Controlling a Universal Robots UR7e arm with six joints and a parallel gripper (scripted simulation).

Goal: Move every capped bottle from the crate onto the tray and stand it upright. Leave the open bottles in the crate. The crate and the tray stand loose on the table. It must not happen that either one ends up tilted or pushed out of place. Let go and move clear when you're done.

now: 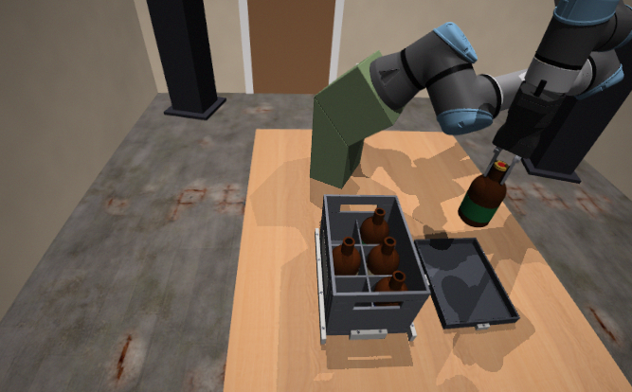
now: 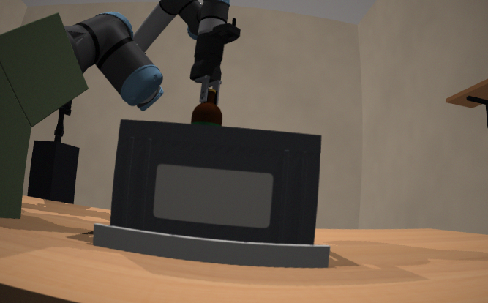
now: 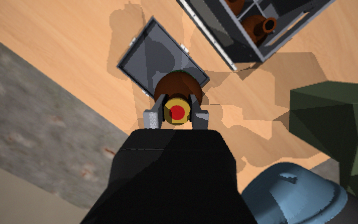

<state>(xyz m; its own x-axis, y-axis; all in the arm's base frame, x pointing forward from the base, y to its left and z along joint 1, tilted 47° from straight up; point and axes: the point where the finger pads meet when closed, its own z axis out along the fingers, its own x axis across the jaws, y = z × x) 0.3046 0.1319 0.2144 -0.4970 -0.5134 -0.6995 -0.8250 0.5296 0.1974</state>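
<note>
The brown capped bottle lies 60 mm below my hand. Also, from my hand: dark grey tray: 310 mm below, 50 mm ahead, 40 mm to the left; then dark crate: 240 mm below, 230 mm to the right, 110 mm ahead; then open bottle: 240 mm below, 180 mm ahead, 170 mm to the right.
</note>
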